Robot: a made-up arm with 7 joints. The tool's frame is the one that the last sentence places.
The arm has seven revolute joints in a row. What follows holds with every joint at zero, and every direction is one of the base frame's.
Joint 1 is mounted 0.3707 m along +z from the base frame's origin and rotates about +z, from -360 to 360 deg.
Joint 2 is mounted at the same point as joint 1 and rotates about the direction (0, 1, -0.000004), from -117.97 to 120 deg.
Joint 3 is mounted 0.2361 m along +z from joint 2 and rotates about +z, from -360 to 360 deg.
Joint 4 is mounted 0.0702 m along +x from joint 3 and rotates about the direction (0, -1, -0.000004), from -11 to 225 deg.
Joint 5 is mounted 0.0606 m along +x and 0.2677 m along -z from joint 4 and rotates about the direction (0, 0.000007, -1), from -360 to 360 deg.
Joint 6 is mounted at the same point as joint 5 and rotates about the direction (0, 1, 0.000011), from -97 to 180 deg.
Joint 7 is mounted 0.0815 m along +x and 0.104 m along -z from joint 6 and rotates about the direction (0, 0.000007, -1), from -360 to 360 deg.
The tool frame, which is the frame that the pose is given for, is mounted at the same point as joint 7; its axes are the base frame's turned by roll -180, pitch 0 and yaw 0 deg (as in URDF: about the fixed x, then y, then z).
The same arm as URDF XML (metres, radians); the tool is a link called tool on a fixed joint. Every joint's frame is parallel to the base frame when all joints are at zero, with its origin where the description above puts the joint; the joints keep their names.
<robot name="arm">
<joint name="tool_joint" type="fixed"><parent link="link7"/><child link="tool"/><origin xyz="0 0 0" rpy="3.1416 0 0"/></joint>
<joint name="joint 7" type="revolute"><parent link="link6"/><child link="link7"/><origin xyz="0.0815 0 -0.104" rpy="0 0 0"/><axis xyz="0 0 -1"/><limit lower="-6.2832" upper="6.2832"/></joint>
<joint name="joint 6" type="revolute"><parent link="link5"/><child link="link6"/><origin xyz="0 0 0" rpy="0 0 0"/><axis xyz="0 1 0"/><limit lower="-1.693" upper="3.1416"/></joint>
<joint name="joint 5" type="revolute"><parent link="link4"/><child link="link5"/><origin xyz="0.0606 0 -0.2677" rpy="0 0 0"/><axis xyz="0 0 -1"/><limit lower="-6.2832" upper="6.2832"/></joint>
<joint name="joint 4" type="revolute"><parent link="link3"/><child link="link4"/><origin xyz="0.0702 0 0" rpy="0 0 0"/><axis xyz="0 -1 0"/><limit lower="-0.192" upper="3.927"/></joint>
<joint name="joint 3" type="revolute"><parent link="link2"/><child link="link3"/><origin xyz="0 0 0.2361" rpy="0 0 0"/><axis xyz="0 0 1"/><limit lower="-6.2832" upper="6.2832"/></joint>
<joint name="joint 2" type="revolute"><parent link="link1"/><child link="link2"/><origin xyz="0 0 0" rpy="0 0 0"/><axis xyz="0 1 0"/><limit lower="-2.059" upper="2.0944"/></joint>
<joint name="joint 1" type="revolute"><parent link="base_link"/><child link="link1"/><origin xyz="0 0 0.3707" rpy="0 0 0"/><axis xyz="0 0 1"/><limit lower="-6.2832" upper="6.2832"/></joint>
<link name="base_link"/>
<link name="link1"/>
<link name="link2"/>
<link name="link3"/>
<link name="link4"/>
<link name="link5"/>
<link name="link6"/>
<link name="link7"/>
<link name="tool"/>
</robot>

